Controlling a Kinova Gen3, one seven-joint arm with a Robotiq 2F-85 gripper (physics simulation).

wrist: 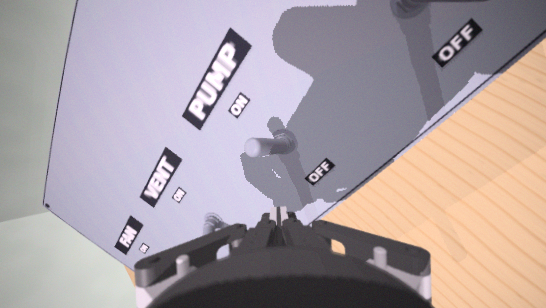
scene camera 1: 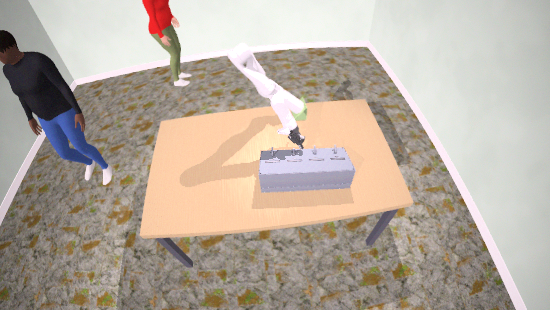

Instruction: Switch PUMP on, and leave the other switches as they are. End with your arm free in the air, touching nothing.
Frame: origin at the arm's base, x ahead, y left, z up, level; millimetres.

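Seen in the pictures: gripper, fingertip midpoint: (wrist: 278, 217) (scene camera 1: 302, 149); arm's base, origin of the base link: (scene camera 1: 298, 107).
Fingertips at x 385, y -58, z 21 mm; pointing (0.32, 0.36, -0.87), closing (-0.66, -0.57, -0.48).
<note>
Offsets run from my fingertips to a thing's top centre. "pt": to the spot under its first point. Level surfaces: height alone.
The grey switch box (scene camera 1: 306, 181) (wrist: 112, 90) stands on the table. The PUMP label @(dy -64, dx +101, dz +38 mm) (wrist: 216, 79) is in the upper middle of the wrist view. The PUMP lever @(dy -56, dx +32, dz +52 mm) (wrist: 267, 146) stands between its ON label @(pt dy -62, dx +77, dz +23 mm) (wrist: 239, 105) and its OFF label @(pt dy -53, dx +0, dz -13 mm) (wrist: 320, 171), with its tip leaning to the ON side. My gripper (scene camera 1: 302, 146) (wrist: 278, 217) is shut and empty, above the back edge of the box, and shows apart from the PUMP lever in the wrist view. The VENT lever @(dy +65, dx +33, dz +42 mm) (wrist: 210, 225) is partly hidden behind the gripper; the FAN lever is not visible in that view.
Another lever @(pt dy -169, dx +18, dz +8 mm) (wrist: 410, 6) with its OFF label (wrist: 456, 43) is at the upper right of the wrist view. The VENT label @(dy +55, dx +115, dz +38 mm) (wrist: 161, 176) and FAN label @(dy +174, dx +129, dz +38 mm) (wrist: 128, 235) are at the left. The wooden table @(dz -88 mm) (scene camera 1: 210, 210) carries the box. Two people stand beyond the table at the left and back.
</note>
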